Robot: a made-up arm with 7 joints.
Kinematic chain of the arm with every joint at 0, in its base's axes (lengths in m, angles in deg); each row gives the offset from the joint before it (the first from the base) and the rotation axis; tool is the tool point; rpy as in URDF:
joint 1: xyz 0 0 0.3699 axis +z
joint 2: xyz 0 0 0 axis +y
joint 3: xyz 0 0 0.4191 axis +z
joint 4: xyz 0.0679 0 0 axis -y
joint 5: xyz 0.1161 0 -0.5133 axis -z
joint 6: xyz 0 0 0 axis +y
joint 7: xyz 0.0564 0 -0.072 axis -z
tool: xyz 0 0 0 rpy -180 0 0
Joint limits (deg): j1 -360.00..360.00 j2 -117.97..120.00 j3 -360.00..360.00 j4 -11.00..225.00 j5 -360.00..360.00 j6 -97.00..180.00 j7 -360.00..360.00
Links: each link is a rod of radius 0.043 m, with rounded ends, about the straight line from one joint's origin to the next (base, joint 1, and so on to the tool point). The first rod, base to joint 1, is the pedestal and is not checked.
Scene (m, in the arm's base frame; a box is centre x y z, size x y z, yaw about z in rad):
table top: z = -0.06
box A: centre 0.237 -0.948 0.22 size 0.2 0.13 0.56 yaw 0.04
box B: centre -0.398 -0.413 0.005 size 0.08 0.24 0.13 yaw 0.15
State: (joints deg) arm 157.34 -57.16 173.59 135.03 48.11 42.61 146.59
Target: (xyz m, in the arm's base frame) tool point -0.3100 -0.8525 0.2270
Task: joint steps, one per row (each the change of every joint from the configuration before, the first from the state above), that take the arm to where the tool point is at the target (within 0.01 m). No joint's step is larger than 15 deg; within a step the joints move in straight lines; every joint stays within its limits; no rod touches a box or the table.
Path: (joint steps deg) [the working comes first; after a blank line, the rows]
Joints at the target: 96.22 -63.92 140.07 103.46 47.60 42.33 146.59
Straight joint move there: touches box A.

1: -7.71 11.83 -9.58 -9.84 3.26 7.76 -5.68
2: -7.72 11.83 -9.57 -9.83 3.26 7.76 -5.68
3: -7.71 11.83 -9.58 -9.84 3.26 7.75 -5.68
4: -5.34 -8.85 -7.88 -6.50 -2.60 -6.03 10.55
5: -5.35 -8.85 -7.88 -6.51 -2.59 -6.03 10.54
6: -5.34 -8.84 -7.89 -6.50 -2.60 -6.04 10.55
7: -10.98 -7.86 9.43 8.72 -1.25 -2.72 -7.30
8: -10.97 -7.85 9.43 8.73 -1.25 -2.73 -7.30

